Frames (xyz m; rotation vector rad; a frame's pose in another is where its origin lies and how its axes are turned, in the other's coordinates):
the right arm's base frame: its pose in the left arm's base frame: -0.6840 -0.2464 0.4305 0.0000 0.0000 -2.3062
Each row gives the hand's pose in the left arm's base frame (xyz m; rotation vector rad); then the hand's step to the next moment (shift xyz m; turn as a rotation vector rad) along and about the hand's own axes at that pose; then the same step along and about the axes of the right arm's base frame.
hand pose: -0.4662 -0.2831 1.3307 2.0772 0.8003 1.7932
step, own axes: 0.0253 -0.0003 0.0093 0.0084 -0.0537 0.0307
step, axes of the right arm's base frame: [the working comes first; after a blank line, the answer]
step, axes of the left arm's base frame: 0.0109 0.0161 0.0187 0.0185 0.0525 -0.0283

-0.0192 -0.0027 0.0187 -0.0513 -0.0215 -0.0283
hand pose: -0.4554 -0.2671 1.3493 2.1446 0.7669 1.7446
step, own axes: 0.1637 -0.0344 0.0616 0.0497 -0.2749 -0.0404
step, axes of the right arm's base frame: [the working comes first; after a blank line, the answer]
step, axes of the left arm's base frame: 0.0734 0.1266 0.1018 -0.0951 0.2491 -0.0927

-0.1431 -0.0305 0.1018 -0.1209 -0.2376 -0.0927
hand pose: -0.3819 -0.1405 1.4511 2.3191 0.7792 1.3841
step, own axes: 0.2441 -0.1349 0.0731 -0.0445 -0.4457 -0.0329
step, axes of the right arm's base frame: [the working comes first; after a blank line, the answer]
step, axes of the left arm's base frame: 0.1183 0.2549 0.0644 -0.1729 0.3281 -0.2534

-0.2684 -0.0833 0.0644 -0.1273 -0.3483 -0.2534
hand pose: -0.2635 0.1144 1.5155 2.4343 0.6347 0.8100
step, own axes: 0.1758 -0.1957 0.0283 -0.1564 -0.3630 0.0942
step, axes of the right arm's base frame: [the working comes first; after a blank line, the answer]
step, axes of the left arm's base frame: 0.0914 0.2409 -0.0601 -0.1487 0.1631 -0.3412

-0.2400 -0.0939 -0.0601 -0.0212 -0.2197 -0.3412
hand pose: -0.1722 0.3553 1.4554 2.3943 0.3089 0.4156
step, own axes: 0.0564 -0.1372 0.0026 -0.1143 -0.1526 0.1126
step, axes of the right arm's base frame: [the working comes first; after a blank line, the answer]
step, axes of the left arm's base frame: 0.0378 0.1187 -0.0806 -0.0799 0.0099 -0.2063

-0.1134 -0.0516 -0.0806 0.0462 -0.0659 -0.2063
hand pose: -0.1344 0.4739 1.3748 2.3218 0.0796 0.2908
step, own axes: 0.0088 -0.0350 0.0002 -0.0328 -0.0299 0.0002
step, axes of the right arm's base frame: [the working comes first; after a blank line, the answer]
step, axes of the left arm's base frame: 0.0097 0.0255 -0.0237 -0.0309 0.0158 -0.0277

-0.0254 -0.0099 -0.0237 0.0090 -0.0335 -0.0277
